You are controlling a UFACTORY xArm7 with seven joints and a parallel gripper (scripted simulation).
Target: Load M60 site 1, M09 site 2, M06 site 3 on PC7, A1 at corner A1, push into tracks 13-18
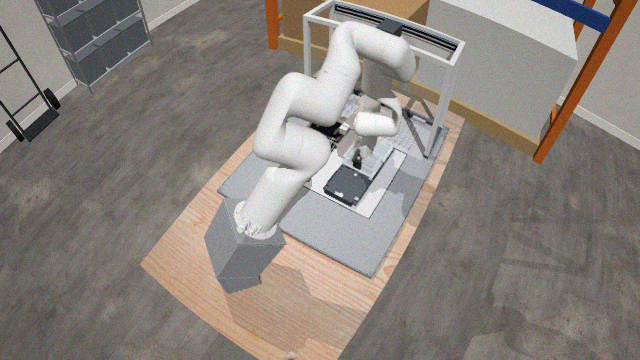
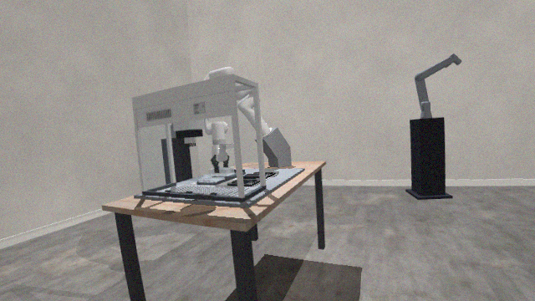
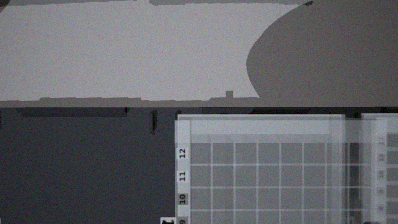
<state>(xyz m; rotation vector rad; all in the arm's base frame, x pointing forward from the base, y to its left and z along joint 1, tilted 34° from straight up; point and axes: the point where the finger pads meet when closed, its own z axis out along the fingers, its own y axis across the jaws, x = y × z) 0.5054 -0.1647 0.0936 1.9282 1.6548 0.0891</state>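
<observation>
Right now the dark plate carrier PC7 is 40 mm below my hand and 10 mm behind it. The rest, counted from my hand: clear plate: 100 mm ahead, 40 mm below, 30 mm to the right; then white apron: 80 mm to the left, 60 mm below; then 96-well plate M06: 10 mm below.
</observation>
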